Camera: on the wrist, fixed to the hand. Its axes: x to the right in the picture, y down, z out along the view.
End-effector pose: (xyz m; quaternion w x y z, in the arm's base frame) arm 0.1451 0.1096 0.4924 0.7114 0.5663 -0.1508 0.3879
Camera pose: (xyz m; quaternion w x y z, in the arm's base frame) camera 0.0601 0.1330 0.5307 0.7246 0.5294 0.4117 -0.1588
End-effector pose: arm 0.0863 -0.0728 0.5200 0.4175 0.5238 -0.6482 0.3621
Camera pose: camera 0.0057 -0.0218 0.5084 0.5606 0.8244 0.0036 0.0774
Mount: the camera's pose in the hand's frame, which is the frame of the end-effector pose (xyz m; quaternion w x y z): -0.0216 0.0891 -0.0287 0.6916 0.1020 0.1069 -0.7070
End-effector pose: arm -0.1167 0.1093 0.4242 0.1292 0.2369 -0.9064 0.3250
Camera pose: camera -0.1417 0.1957 0.3905 0.3919 0.7831 -0.4124 0.2512
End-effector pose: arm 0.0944 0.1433 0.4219 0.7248 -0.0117 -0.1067 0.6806
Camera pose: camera 0.0105 0.1322 0.3764 0.9950 0.0685 0.0648 -0.0321
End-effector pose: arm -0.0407 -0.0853 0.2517 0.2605 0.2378 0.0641 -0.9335
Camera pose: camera 0.0334 -0.1447 0.2372 0.5109 -0.2455 -0.1451 0.8109
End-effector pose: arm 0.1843 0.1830 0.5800 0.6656 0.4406 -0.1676 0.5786
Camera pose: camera 0.0884 0.1868 0.5832 0.8424 0.4292 0.3258 -0.0062
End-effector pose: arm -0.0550 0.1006 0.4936 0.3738 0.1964 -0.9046 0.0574
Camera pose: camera -0.0578 0.1962 0.5028 0.3758 0.8074 -0.4410 -0.1113
